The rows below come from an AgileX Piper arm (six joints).
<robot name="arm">
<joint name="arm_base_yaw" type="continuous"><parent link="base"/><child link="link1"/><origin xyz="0 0 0.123" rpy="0 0 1.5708"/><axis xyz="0 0 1"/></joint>
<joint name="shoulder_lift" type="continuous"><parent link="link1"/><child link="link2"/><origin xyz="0 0 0" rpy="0 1.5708 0"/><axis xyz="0 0 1"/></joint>
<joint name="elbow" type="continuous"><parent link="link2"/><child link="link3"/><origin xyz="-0.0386 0.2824 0" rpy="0 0 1.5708"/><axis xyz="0 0 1"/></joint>
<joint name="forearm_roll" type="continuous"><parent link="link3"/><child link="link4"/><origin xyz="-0.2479 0.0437 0" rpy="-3.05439 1.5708 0"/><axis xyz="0 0 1"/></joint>
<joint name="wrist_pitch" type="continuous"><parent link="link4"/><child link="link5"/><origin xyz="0 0 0" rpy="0 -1.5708 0"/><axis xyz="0 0 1"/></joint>
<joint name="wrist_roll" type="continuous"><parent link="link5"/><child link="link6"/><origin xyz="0.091 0 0" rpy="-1.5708 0 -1.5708"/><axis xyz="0 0 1"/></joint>
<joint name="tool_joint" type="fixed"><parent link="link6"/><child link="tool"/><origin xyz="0 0 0" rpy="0 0 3.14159"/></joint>
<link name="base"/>
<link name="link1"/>
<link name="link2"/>
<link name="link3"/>
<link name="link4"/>
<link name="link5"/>
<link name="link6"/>
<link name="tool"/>
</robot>
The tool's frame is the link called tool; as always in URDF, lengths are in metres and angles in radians. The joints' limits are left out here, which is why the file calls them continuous.
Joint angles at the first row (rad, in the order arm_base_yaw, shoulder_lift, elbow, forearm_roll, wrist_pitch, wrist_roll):
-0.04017 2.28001 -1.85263 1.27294 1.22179 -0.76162
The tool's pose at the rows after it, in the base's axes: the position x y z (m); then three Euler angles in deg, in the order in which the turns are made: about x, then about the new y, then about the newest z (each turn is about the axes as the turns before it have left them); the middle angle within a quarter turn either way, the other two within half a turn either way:
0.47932, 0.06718, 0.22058, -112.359, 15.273, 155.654
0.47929, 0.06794, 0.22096, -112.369, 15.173, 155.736
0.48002, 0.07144, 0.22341, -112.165, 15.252, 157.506
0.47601, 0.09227, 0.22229, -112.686, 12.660, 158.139
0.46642, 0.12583, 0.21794, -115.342, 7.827, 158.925
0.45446, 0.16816, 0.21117, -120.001, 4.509, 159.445
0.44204, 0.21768, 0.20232, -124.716, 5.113, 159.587
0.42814, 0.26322, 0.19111, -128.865, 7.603, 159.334
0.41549, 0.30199, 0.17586, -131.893, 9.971, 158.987
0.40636, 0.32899, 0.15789, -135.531, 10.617, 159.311
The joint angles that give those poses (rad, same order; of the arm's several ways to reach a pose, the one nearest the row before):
-0.03075 2.26950 -1.85260 1.27843 1.22179 -0.76164
-0.02915 2.26950 -1.85429 1.27742 1.22241 -0.75781
-0.02164 2.26952 -1.86310 1.27992 1.21792 -0.71618
0.02269 2.26950 -1.86307 1.26545 1.21799 -0.68593
0.09737 2.26953 -1.86309 1.20849 1.21918 -0.63089
0.19768 2.26954 -1.86312 1.12626 1.16950 -0.55393
0.31870 2.27521 -1.86311 1.05131 1.04213 -0.46450
0.43427 2.28880 -1.86308 0.97285 0.89430 -0.37292
0.53197 2.32337 -1.87930 0.89721 0.76985 -0.28430
0.59964 2.37403 -1.91941 0.78978 0.71279 -0.16997

